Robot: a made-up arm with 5 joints. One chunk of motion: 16 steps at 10 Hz.
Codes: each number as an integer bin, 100 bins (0 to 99) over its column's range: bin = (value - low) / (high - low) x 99, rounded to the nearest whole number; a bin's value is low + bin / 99 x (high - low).
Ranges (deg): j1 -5.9..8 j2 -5.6..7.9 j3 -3.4..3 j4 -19..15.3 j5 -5.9..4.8
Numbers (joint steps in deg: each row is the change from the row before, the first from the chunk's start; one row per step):
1: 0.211 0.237 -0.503 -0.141 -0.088
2: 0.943 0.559 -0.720 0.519 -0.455
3: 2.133 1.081 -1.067 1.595 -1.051
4: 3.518 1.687 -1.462 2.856 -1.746
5: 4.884 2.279 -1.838 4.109 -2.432
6: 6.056 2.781 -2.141 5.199 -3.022
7: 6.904 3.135 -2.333 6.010 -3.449
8: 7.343 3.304 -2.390 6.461 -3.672
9: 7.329 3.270 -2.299 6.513 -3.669
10: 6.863 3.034 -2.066 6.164 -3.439
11: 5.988 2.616 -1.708 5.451 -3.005
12: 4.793 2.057 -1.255 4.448 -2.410
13: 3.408 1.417 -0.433 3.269 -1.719
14: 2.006 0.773 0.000 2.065 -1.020
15: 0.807 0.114 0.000 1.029 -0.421
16: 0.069 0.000 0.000 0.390 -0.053
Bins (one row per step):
1: 44 43 45 54 54
2: 49 45 41 56 50
3: 57 49 36 59 45
4: 67 53 30 63 38
5: 77 58 24 67 32
6: 85 61 19 70 27
7: 91 64 17 72 23
8: 94 65 16 73 21
9: 94 65 17 74 21
10: 91 63 21 73 23
11: 85 60 26 71 27
12: 76 56 33 68 32
13: 66 51 46 64 39
14: 56 47 53 61 45
15: 48 42 53 58 51
16: 43 41 53 56 54

